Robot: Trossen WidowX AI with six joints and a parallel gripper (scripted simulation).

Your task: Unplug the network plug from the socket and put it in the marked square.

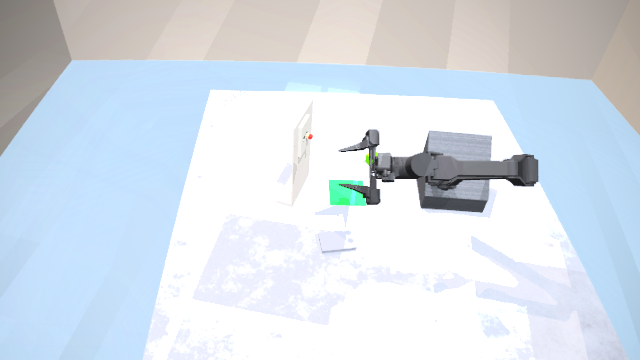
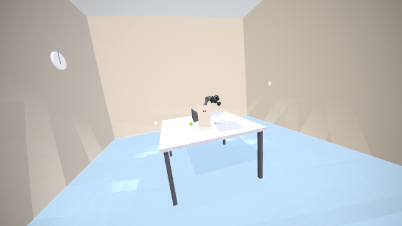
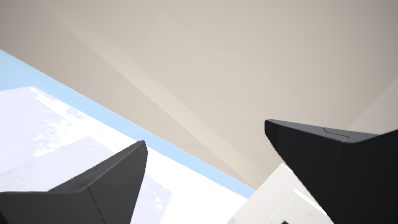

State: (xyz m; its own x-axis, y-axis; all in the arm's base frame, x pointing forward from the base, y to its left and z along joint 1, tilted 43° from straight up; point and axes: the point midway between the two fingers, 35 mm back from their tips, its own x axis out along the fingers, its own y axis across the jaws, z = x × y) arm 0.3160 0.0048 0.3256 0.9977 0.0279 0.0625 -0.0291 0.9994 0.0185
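My gripper tip is now 240 mm to the left of the network plug, 90 mm above it and 80 mm short of it. From my gripper tip the other things lie so: upright panel 240 mm to the right, 190 mm below, 100 mm ahead; marked square 330 mm below, 240 mm to the right, 60 mm behind.
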